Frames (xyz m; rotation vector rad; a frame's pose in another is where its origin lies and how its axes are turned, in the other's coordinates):
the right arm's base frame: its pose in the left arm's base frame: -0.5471 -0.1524 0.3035 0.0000 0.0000 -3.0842
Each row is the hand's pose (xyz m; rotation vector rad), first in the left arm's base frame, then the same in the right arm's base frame.
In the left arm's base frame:
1: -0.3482 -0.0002 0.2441 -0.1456 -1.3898 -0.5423
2: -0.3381 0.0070 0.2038 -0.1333 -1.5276 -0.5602
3: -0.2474 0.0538 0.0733 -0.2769 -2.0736 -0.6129
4: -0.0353 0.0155 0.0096 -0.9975 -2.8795 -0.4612
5: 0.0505 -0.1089 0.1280 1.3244 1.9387 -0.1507
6: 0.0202 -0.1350 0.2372 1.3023 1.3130 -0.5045
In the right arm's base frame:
1: -0.2073 -0.1405 -0.0594 1.6987 -0.2274 1.9555
2: -0.2178 -0.1471 -0.0997 1.8323 -0.2130 1.8262
3: -0.3110 -0.1887 -0.2302 2.2719 -0.3700 1.2314
4: -0.5206 -0.1383 -0.2939 2.6546 -1.0058 0.0731
5: -0.5991 -0.0091 -0.1755 -2.2430 1.6286 1.1506
6: -0.5674 0.0152 -0.0663 -1.4961 1.5716 1.5623

